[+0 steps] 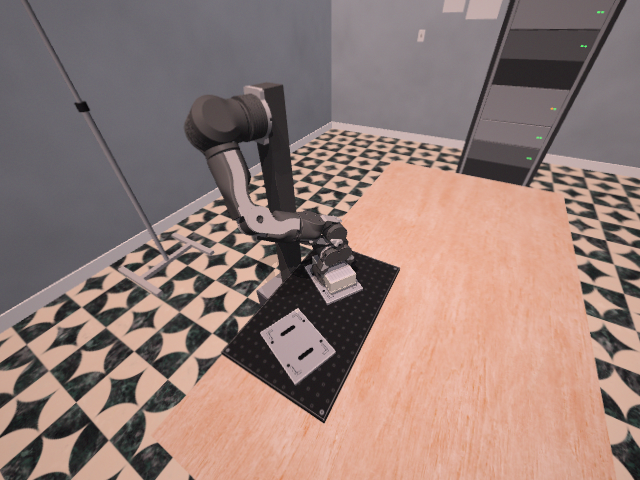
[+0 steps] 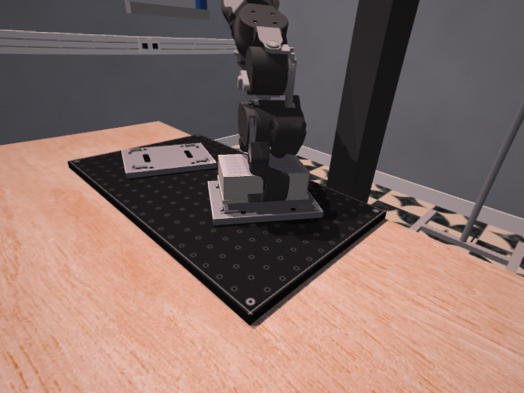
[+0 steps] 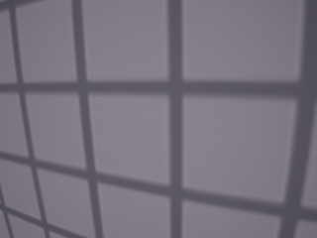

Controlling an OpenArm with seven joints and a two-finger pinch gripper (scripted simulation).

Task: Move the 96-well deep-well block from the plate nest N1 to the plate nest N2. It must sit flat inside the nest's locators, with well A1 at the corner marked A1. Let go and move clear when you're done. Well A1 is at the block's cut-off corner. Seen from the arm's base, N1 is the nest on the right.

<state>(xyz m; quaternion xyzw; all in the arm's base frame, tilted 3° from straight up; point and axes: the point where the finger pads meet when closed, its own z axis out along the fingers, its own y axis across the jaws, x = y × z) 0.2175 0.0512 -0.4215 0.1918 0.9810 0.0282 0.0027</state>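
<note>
The white deep-well block lies 1 cm above my hand. Also, from my hand: plate nest N2: 3 cm below; A1 mark: 16 cm to the right, 2 cm below; plate nest N1: 7 cm ahead, 23 cm to the right, 3 cm below.
</note>
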